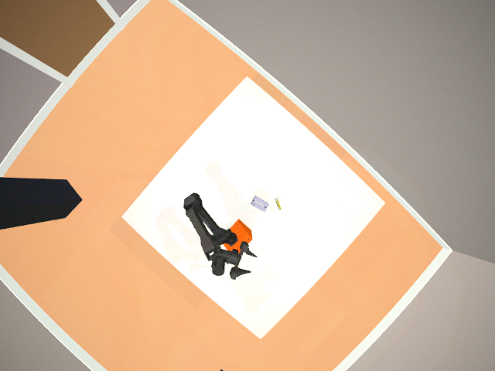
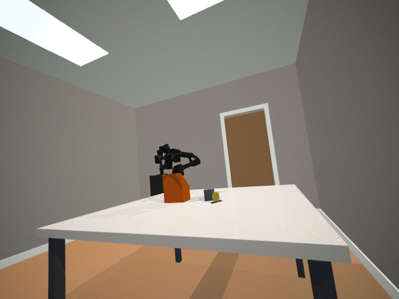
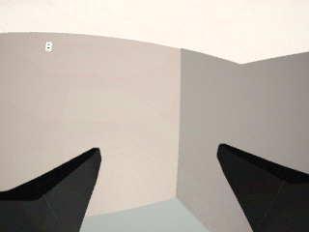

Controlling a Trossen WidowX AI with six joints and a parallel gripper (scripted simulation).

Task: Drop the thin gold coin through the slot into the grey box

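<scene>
The gold coin is 310 mm ahead of my gripper tip, 270 mm below it and 90 mm to the left of it.
</scene>
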